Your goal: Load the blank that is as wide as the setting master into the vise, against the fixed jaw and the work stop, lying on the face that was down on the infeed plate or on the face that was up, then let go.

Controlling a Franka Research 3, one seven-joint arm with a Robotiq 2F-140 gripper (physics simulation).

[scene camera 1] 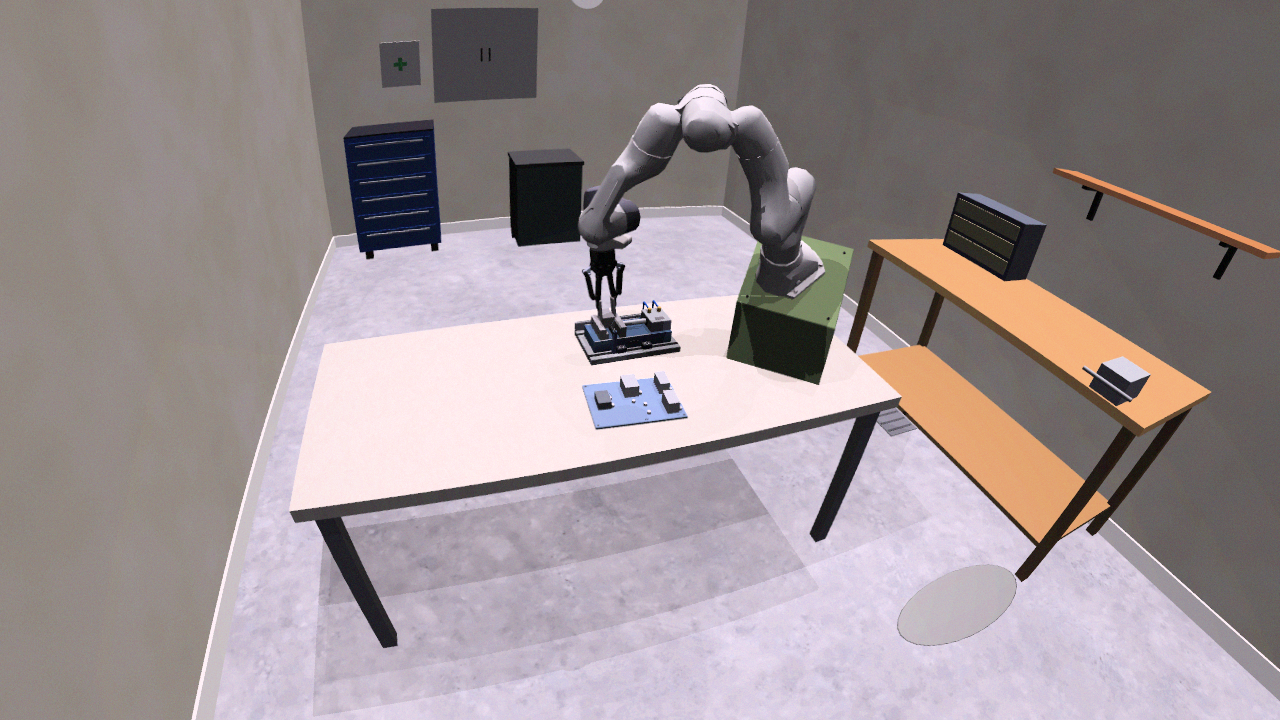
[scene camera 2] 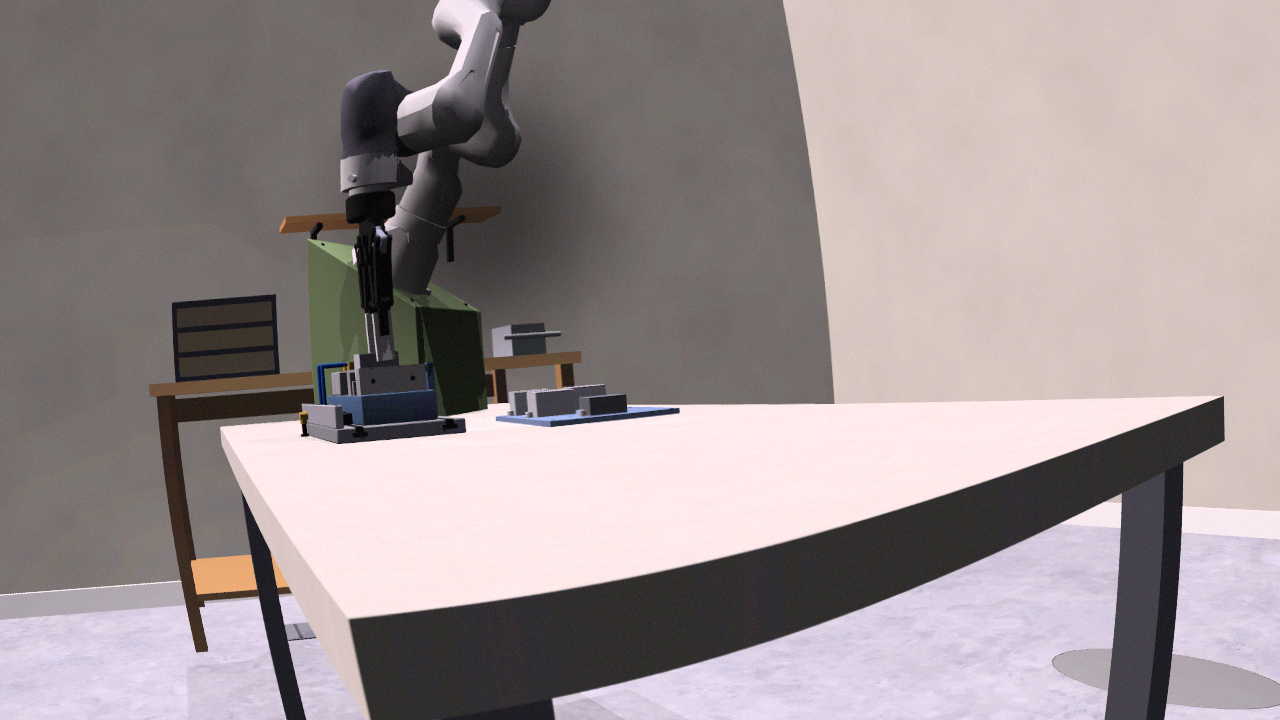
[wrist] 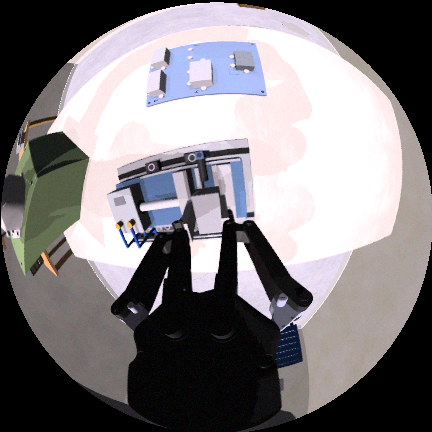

Labels:
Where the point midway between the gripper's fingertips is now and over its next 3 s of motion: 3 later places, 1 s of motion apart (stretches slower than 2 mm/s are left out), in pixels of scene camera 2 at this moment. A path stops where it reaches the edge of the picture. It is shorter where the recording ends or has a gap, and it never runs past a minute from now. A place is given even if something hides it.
My gripper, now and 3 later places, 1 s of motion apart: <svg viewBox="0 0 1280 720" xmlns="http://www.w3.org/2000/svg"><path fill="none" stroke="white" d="M382 359L387 358L390 358L390 355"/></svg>

